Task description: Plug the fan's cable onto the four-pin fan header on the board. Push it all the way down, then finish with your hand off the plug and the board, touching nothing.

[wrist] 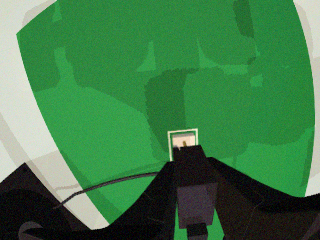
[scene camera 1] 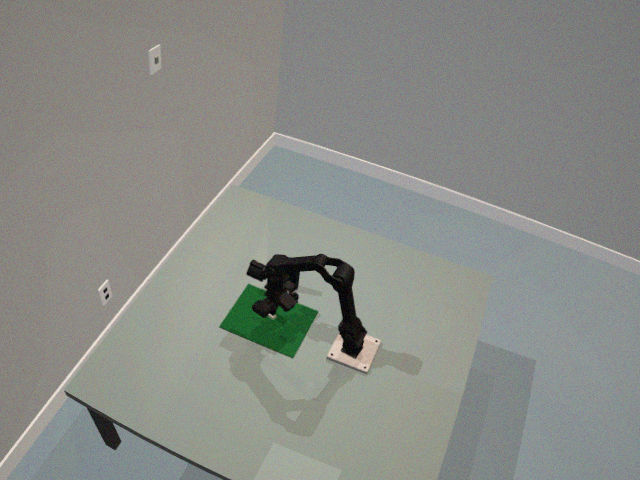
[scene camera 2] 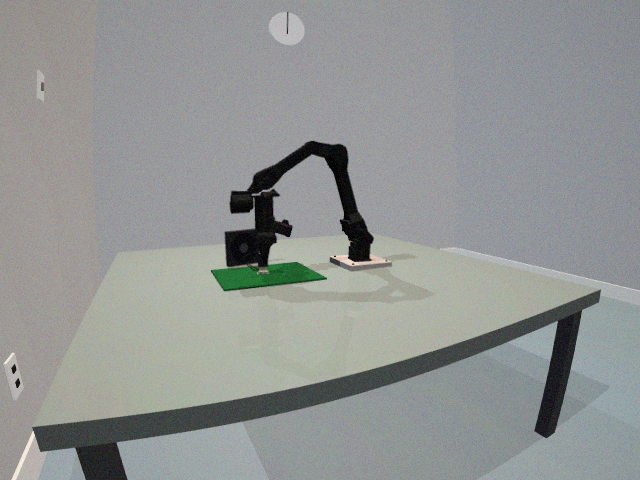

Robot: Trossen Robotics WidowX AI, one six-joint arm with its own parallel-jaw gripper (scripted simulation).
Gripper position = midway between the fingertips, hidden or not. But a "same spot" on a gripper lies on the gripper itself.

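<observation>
You can see the gripper in the wrist view (189, 166), and it shows in scene camera 1 and scene camera 2 too. On the gripper (scene camera 1: 280, 297), (scene camera 2: 275, 222), those are one and the same spot. There's a green board (scene camera 2: 238, 278), (scene camera 1: 245, 314) as well, and again that's the same spot on the board.
</observation>
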